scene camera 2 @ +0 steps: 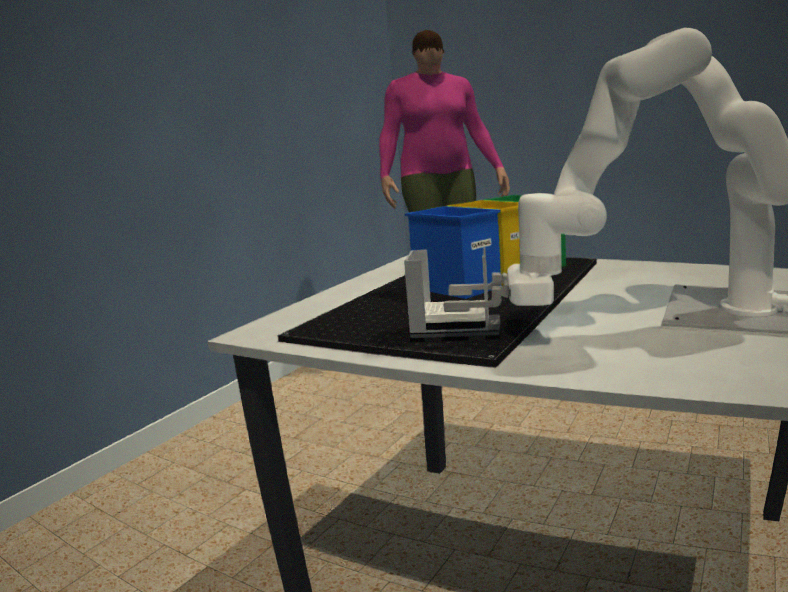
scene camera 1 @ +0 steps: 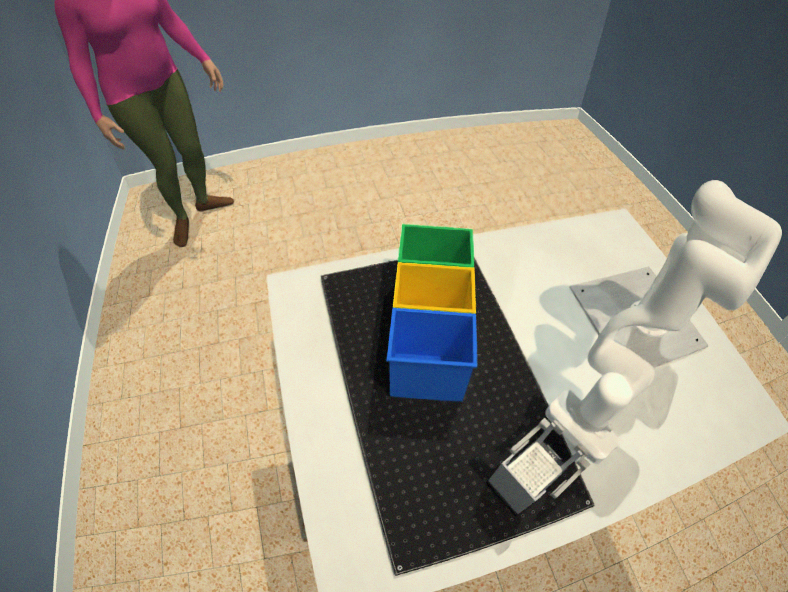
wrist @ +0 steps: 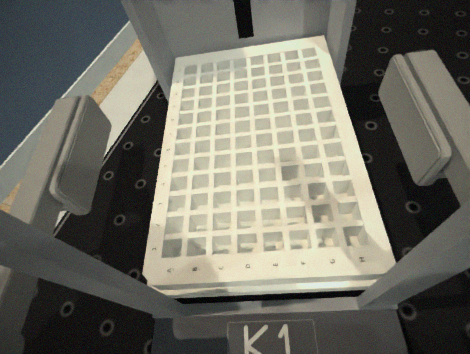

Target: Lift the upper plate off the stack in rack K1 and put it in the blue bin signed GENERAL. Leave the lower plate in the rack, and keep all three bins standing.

Labels:
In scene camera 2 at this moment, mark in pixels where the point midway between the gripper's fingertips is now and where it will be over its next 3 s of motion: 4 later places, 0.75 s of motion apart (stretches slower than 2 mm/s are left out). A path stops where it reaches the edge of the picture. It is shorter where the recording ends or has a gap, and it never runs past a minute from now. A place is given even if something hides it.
The gripper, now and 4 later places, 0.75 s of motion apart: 446,298; 446,307; 447,311; 446,300; 444,262

